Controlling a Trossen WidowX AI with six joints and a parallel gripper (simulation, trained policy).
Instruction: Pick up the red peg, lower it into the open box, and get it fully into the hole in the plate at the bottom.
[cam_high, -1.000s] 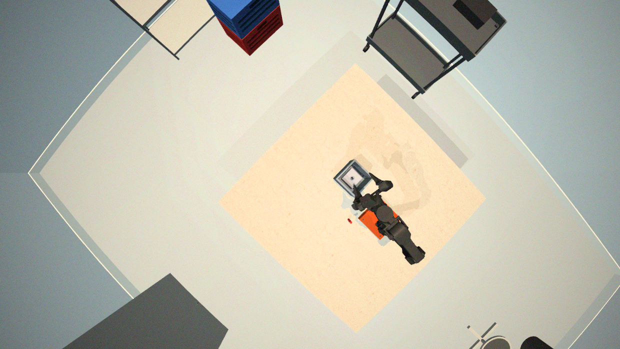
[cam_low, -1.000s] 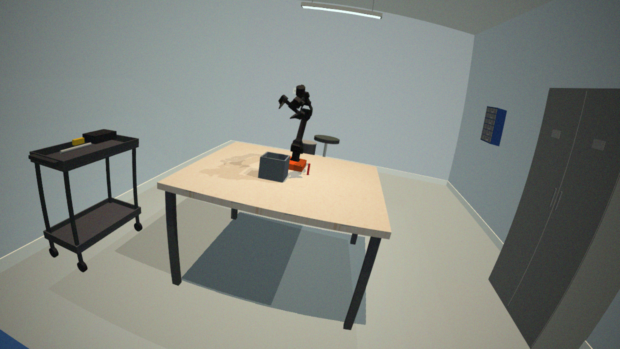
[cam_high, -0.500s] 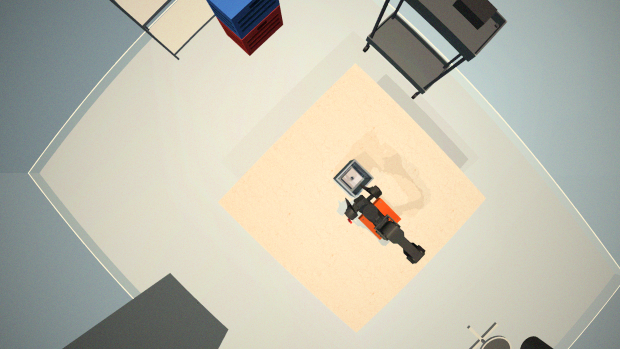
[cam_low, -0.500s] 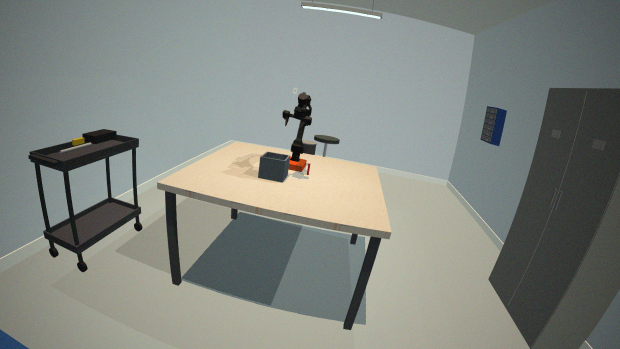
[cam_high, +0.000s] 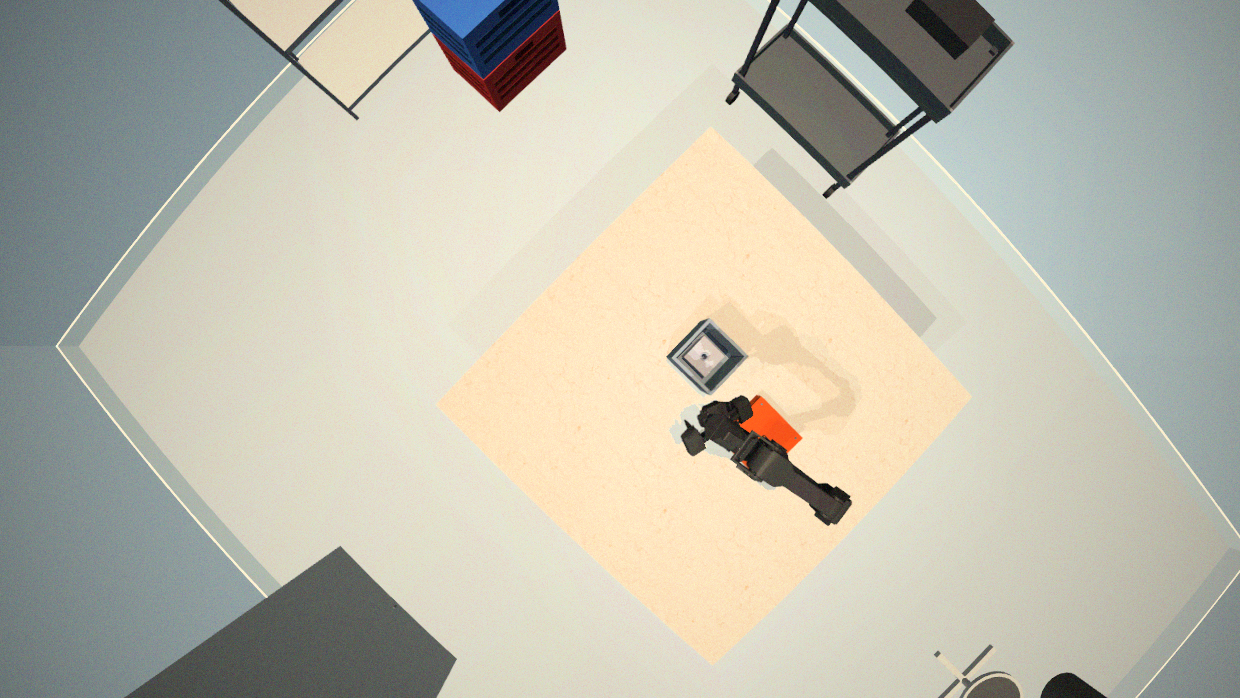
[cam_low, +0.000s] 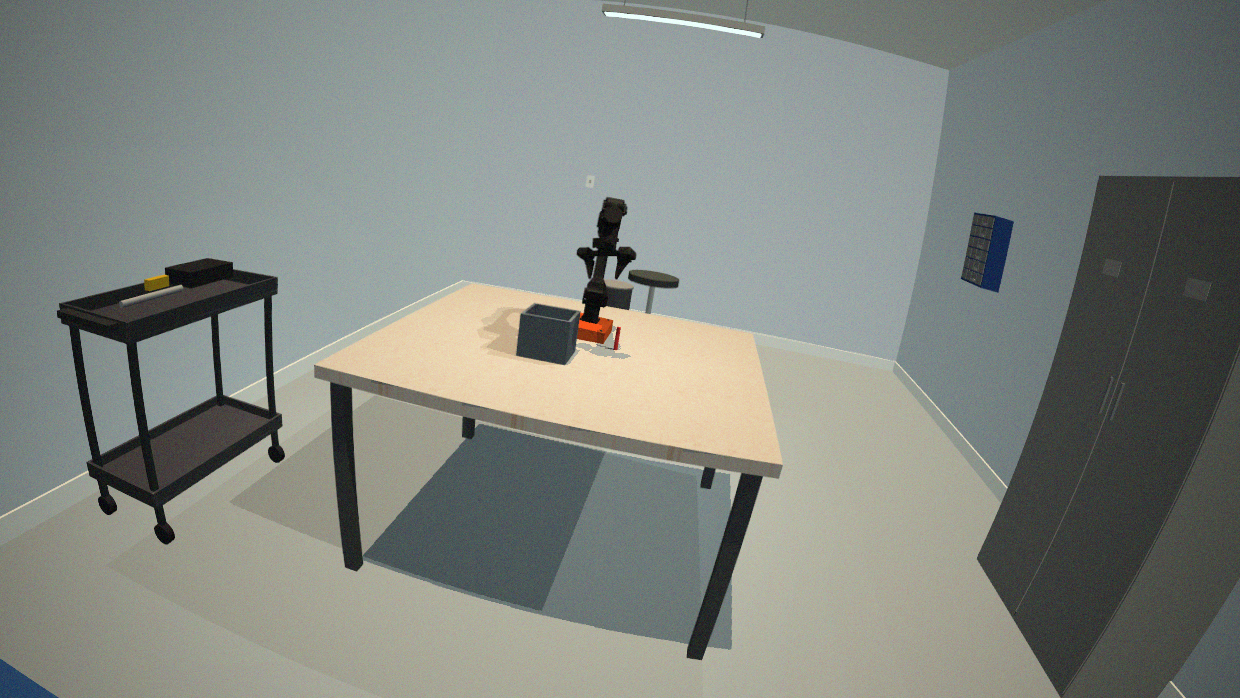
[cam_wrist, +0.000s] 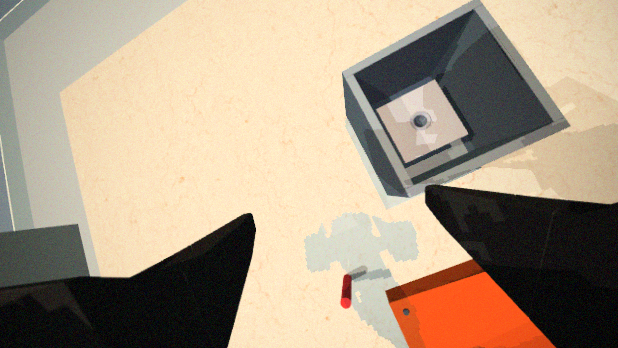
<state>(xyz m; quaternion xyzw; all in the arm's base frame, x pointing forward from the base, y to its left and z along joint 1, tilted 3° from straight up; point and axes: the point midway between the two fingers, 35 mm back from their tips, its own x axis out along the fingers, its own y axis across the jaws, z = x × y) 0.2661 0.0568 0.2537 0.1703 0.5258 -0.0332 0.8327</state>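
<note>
My gripper tip is now 13 cm past the red peg, 6 cm to the right of it and 22 cm above it. Also, from my gripper tip: pale plate 6 cm ahead, 14 cm to the right, 21 cm below.
</note>
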